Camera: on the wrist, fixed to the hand. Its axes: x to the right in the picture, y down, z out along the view.
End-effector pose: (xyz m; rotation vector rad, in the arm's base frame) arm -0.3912 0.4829 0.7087 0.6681 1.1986 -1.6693
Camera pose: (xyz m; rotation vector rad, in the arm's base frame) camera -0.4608 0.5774 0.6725 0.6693 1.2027 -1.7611
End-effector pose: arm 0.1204 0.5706 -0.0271 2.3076 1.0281 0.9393
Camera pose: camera 0.0272 0.6357 0.0193 2.2923 1.1399 0.9053
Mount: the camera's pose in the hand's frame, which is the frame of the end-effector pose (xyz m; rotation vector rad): 0.0231 -0.0557 -0.1070 0.0486 0.0076 -0.0708
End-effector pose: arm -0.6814 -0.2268 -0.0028 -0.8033 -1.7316 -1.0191
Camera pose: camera -0.6951 -0.3454 0.0261 -0.7109 -1.7824 -1.0219
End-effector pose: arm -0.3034 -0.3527 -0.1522 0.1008 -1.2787 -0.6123
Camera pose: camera -0.2226 -0.4382 -0.1874 0.1891 -1.2872 -0.6410
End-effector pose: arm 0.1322 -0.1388 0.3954 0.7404 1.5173 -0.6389
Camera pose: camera 0.0204 -0.0906 0.3789 0.7292 1.5450 -0.7289
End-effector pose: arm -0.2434 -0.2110 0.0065 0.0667 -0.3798 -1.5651
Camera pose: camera -0.2681 -0.2556 -0.1052 0.1248 -0.4133 -1.6251
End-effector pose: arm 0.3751 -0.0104 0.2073 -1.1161 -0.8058 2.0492
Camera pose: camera 0.4729 0.0621 0.1914 -1.0534 -0.7768 1.9943
